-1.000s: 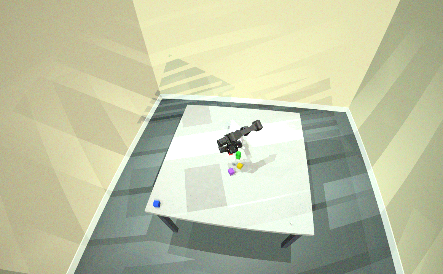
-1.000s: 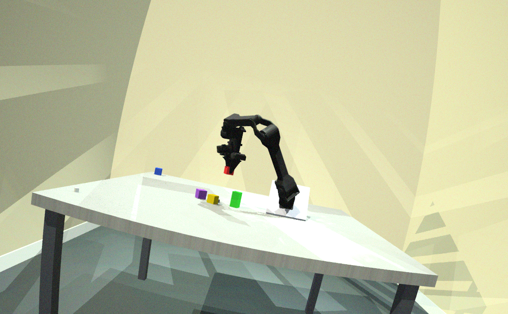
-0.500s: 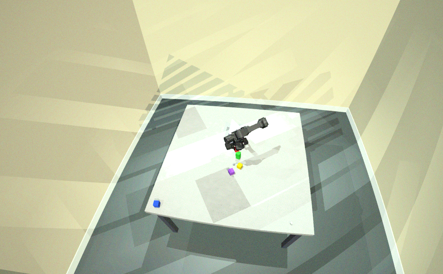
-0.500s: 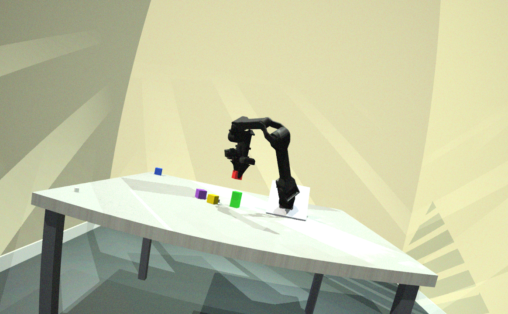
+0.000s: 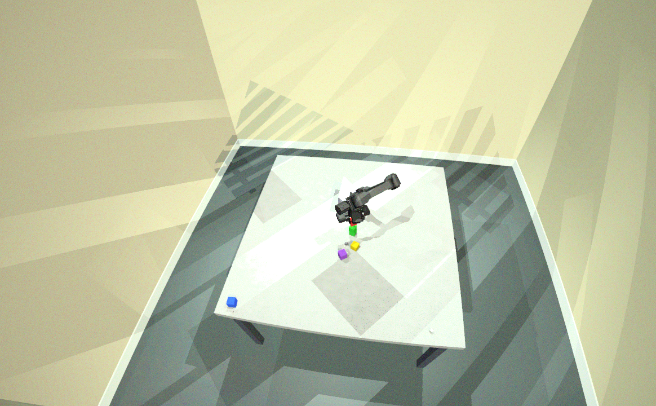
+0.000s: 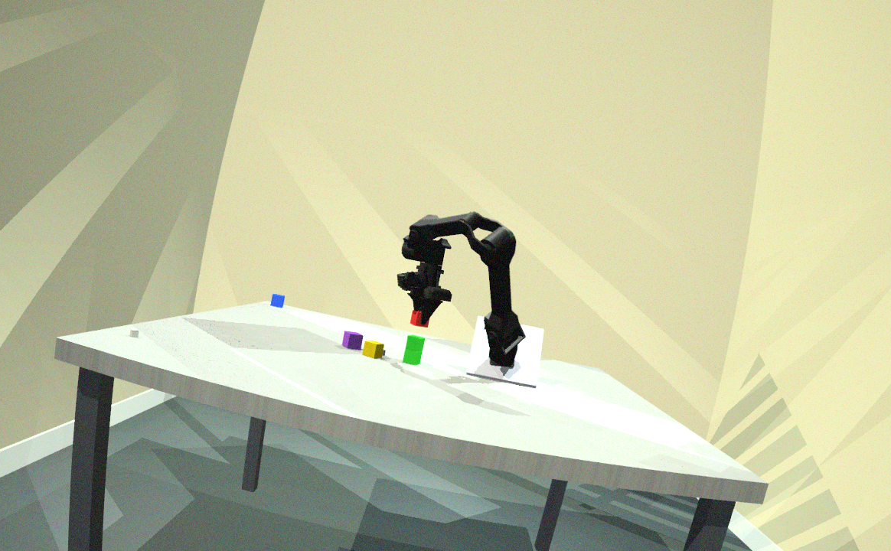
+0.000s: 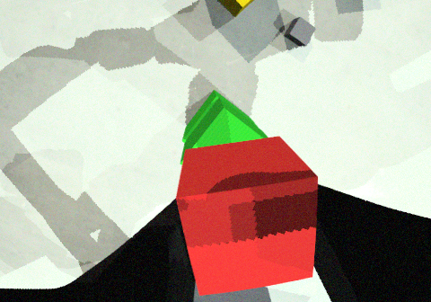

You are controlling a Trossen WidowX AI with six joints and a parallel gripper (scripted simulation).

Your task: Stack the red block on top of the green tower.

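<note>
My gripper tip is now 8 cm short of the tiny grey cube, 3 cm to the left of it and 10 cm above it. Round my gripper tip: red block: 1 cm above; then yellow block: 10 cm ahead, 3 cm to the left, 9 cm below; then purple block: 17 cm ahead, 4 cm to the right, 9 cm below.
</note>
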